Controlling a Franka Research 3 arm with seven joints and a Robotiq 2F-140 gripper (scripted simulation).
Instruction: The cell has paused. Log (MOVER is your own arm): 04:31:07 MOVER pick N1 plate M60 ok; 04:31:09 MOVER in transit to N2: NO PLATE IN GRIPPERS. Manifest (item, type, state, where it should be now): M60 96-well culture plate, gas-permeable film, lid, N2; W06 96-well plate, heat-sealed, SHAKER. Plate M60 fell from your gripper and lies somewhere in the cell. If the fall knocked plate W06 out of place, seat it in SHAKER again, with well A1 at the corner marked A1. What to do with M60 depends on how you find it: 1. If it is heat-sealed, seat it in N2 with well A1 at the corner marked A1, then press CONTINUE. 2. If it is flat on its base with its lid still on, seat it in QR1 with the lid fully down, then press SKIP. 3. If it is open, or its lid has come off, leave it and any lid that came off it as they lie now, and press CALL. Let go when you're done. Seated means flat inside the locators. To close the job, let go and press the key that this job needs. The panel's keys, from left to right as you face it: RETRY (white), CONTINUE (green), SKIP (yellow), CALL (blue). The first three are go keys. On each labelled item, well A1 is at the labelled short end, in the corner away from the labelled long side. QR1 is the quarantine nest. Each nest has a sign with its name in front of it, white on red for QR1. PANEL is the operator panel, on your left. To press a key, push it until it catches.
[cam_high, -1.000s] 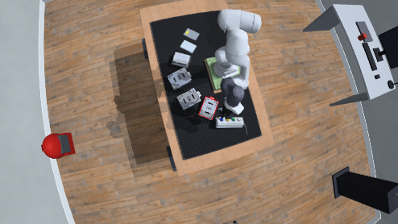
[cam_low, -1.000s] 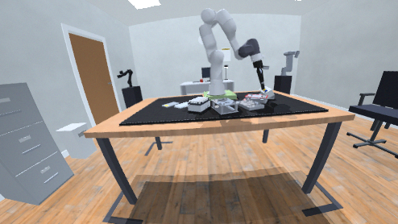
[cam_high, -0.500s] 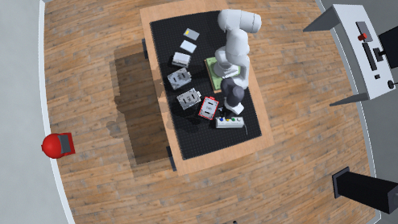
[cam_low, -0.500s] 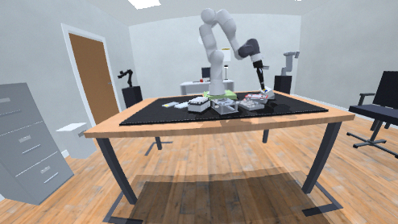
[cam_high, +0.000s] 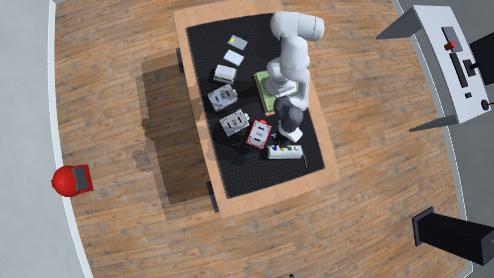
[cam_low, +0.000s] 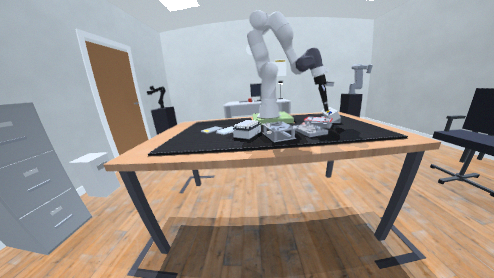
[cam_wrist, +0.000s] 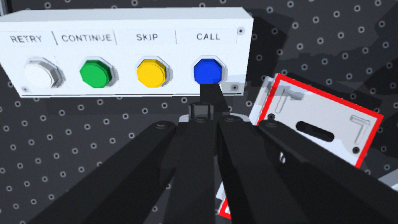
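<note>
The blue call key is 1 cm ahead of my hand, 3 cm to the left of it and 4 cm below it. The rest, counted from my hand: yellow skip key: 4 cm behind, 4 cm to the left, 4 cm below; QR1 nest: 8 cm ahead, 9 cm to the right, 7 cm below; green continue key: 9 cm behind, 5 cm to the left, 4 cm below.
</note>
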